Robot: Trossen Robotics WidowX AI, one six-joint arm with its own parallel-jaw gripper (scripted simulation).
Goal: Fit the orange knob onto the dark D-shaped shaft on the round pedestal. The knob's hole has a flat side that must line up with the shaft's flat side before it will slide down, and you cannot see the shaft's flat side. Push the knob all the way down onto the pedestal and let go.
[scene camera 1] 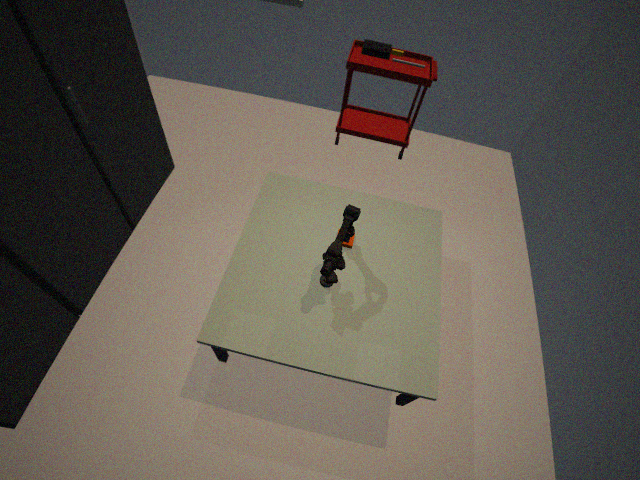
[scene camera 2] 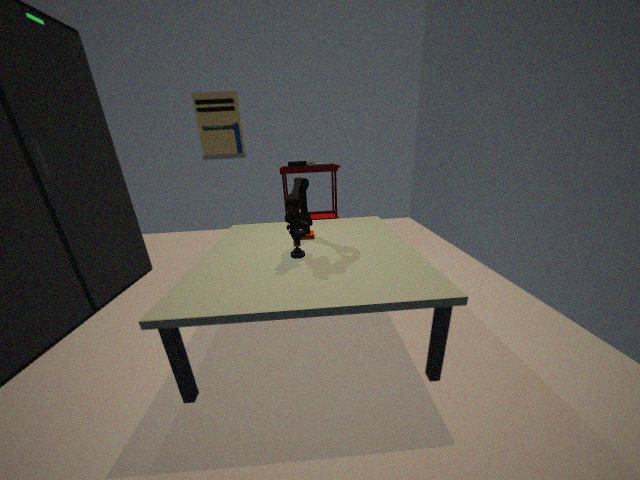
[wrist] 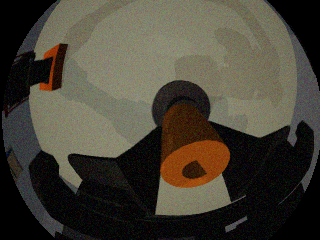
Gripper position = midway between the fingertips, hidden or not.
My gripper [wrist: 184, 128] holds an orange knob [wrist: 192, 154]. Also in view: a pedestal [wrist: 174, 93].
